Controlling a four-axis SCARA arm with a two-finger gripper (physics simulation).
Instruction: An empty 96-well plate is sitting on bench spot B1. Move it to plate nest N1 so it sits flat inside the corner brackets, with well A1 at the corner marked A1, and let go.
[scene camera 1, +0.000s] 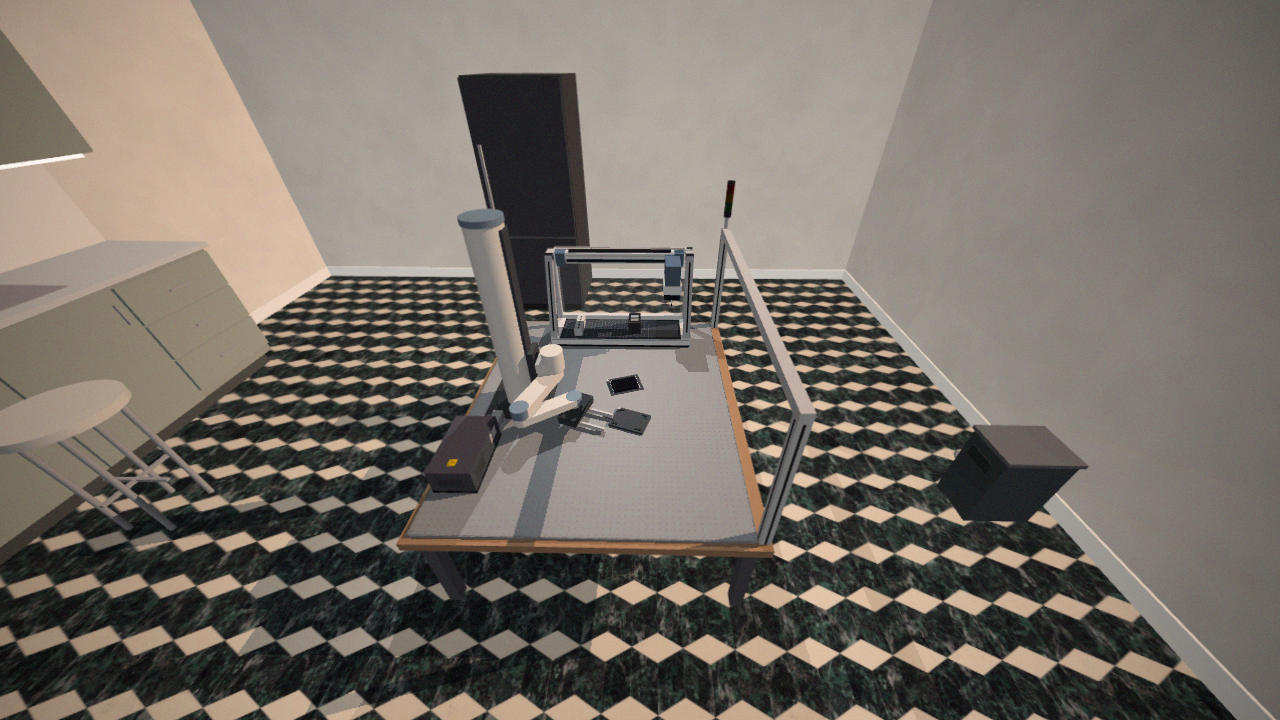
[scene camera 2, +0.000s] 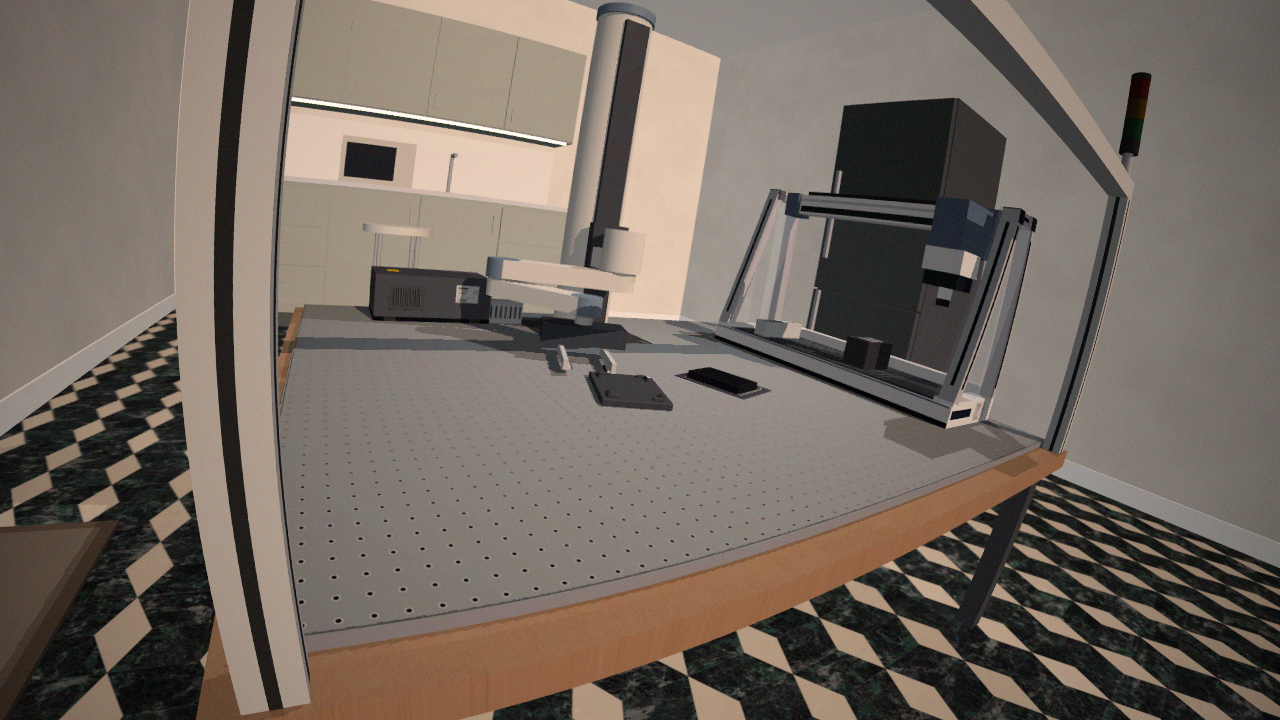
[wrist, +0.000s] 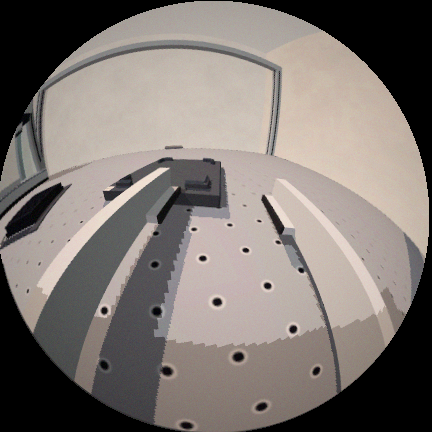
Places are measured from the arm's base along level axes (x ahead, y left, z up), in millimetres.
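Pixels of known places: gripper, between the fingertips: (scene camera 1: 608, 422) (scene camera 2: 589, 366) (wrist: 222, 182).
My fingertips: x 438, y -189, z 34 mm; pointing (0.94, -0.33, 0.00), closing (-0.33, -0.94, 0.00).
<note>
For each thing: its middle in the pictures, then the offset to it from my fingertips. "pt": a spot on its surface instead.
- black 96-well plate, middle of its body: (scene camera 2: 722, 379) (wrist: 33, 205) (scene camera 1: 624, 384) dx +57, dy +288, dz -12 mm
- dark grey plate nest, middle of its body: (wrist: 176, 170) (scene camera 2: 628, 388) (scene camera 1: 629, 420) dx +94, dy +32, dz -13 mm
- gantry frame, a spot on its surface: (scene camera 2: 868, 211) pt dx -29, dy +813, dz +440 mm
- dark instrument box, a spot on its surface: (scene camera 2: 427, 293) pt dx -474, dy -229, dz +51 mm
The black 96-well plate (scene camera 1: 624, 385) (scene camera 2: 721, 379) (wrist: 36, 210) lies flat on its marked bench spot, to the left in the wrist view. The dark grey plate nest (scene camera 1: 631, 421) (scene camera 2: 630, 392) (wrist: 206, 199) has raised corner brackets and no plate in it. Its A1 mark is too small to tell. My gripper (scene camera 1: 608, 421) (scene camera 2: 585, 360) (wrist: 222, 182) is low over the bench, just short of the nest on the arm's side. It is shut with nothing held; its two pale fingers still stand apart. In the wrist view the left finger overlaps part of the nest.
A gantry frame (scene camera 1: 620, 256) (scene camera 2: 868, 211) stands at the bench's far end. A dark instrument box (scene camera 1: 462, 454) (scene camera 2: 427, 293) stands near the arm's column (scene camera 1: 499, 304) (scene camera 2: 590, 134). An upright metal frame (scene camera 1: 771, 335) (scene camera 2: 1038, 85) runs along the bench edge opposite the arm.
</note>
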